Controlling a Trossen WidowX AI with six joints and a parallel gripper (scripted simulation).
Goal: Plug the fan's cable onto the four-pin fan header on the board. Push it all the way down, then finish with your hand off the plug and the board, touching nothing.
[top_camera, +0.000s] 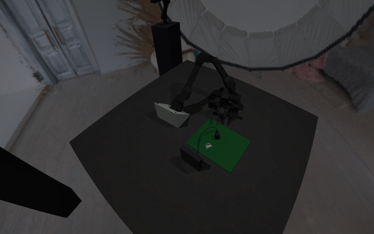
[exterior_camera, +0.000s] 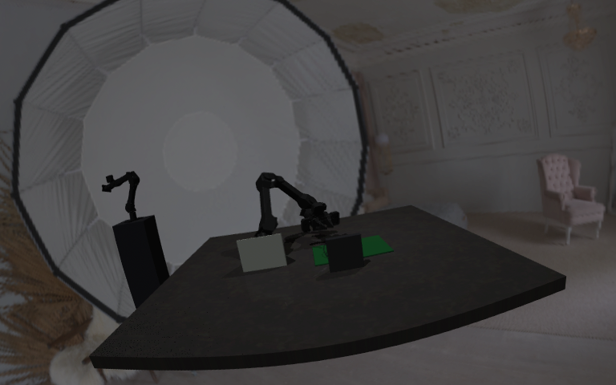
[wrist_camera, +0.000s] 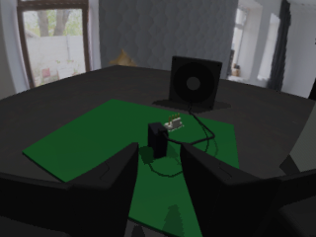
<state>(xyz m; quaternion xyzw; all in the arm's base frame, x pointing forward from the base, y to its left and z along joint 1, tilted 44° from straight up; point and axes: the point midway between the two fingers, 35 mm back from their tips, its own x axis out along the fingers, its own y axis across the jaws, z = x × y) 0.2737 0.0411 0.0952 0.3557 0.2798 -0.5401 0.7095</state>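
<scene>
Now: gripper tip 90 mm to the left of the black plug, 60 mm above it and 20 mm short of it. The rest, counted from my gripper tip: fan box 300 mm to the right, 20 mm below, 20 mm behind; then green board 110 mm to the right, 100 mm below, 50 mm ahead.
</scene>
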